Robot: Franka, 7 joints.
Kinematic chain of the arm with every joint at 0, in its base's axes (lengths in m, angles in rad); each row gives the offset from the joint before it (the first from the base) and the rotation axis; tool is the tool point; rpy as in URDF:
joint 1: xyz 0 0 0.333 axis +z
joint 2: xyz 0 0 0 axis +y
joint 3: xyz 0 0 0.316 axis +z
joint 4: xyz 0.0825 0 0 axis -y
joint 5: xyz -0.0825 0 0.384 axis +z
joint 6: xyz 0 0 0 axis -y
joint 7: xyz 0.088 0 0 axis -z
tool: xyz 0 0 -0.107 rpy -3.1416 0 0
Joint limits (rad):
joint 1: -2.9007..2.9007
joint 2: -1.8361..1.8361
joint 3: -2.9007..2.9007
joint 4: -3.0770..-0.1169
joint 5: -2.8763..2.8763
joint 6: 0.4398..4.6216
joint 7: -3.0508..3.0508
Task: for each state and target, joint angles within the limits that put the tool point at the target. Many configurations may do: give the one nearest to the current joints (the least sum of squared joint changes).
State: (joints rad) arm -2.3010 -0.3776 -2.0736 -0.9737 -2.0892 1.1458 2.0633
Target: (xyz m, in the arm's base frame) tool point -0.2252 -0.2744 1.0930
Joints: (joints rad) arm -1.8901 0.5787 -2.0437 -0.4739 -2.3362 1.7442 2.0633
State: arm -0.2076 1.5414 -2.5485 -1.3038 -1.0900 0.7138 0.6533
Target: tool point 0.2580 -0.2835 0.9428
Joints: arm -0.3894 1.1620 -2.4922 -1.0568 -1.2350 1.2006 0.6533
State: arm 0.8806 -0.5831 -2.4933 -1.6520 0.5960 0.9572 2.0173
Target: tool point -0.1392 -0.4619 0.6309
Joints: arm 0.6669 -0.0930 -2.6592 -1.4358 0.5810 0.7731 2.0173
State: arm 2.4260 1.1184 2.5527 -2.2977 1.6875 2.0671 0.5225
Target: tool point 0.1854 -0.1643 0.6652
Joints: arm 2.6081 1.1517 2.8600 -2.6443 1.6310 1.9516 0.5225
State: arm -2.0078 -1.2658 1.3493 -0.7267 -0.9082 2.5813 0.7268
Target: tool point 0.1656 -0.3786 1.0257
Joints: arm -2.5258 -0.3523 0.9081 -1.1102 -0.9083 2.4427 0.7268
